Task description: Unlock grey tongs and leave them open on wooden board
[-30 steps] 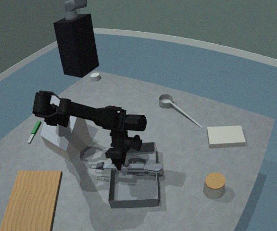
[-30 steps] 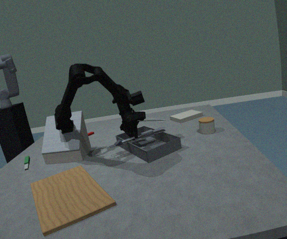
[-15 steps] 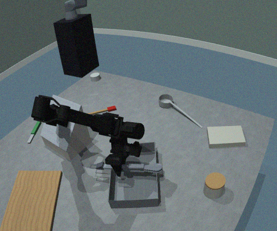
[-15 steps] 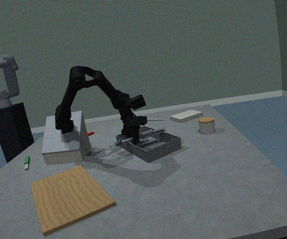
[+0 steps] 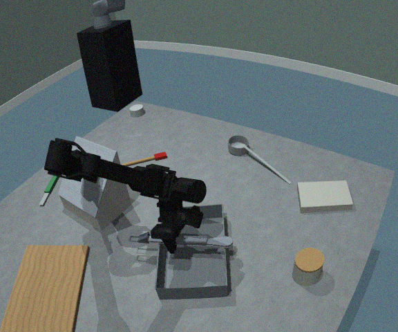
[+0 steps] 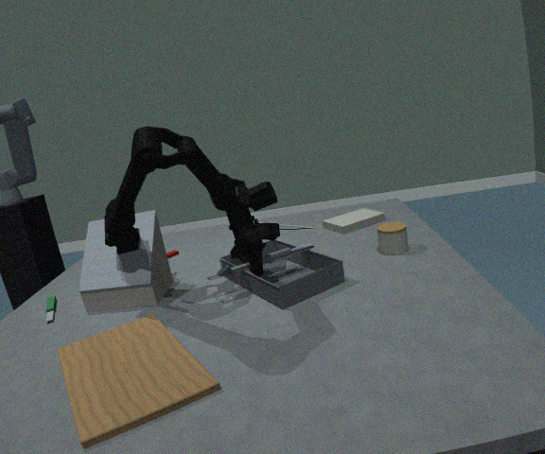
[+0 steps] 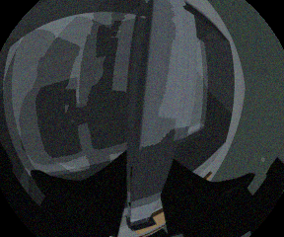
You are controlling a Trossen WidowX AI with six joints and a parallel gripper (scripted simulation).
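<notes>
Now: gripper tip 4 cm short of the roasting tin and 3 cm to the right of it. From my gripper tip the other things lie so: wooden board 32 cm to the right, 26 cm behind, 2 cm below; then cork-lidded jar 36 cm ahead, 10 cm to the left; then red-tipped stick 36 cm behind, 35 cm to the left, 2 cm below.
</notes>
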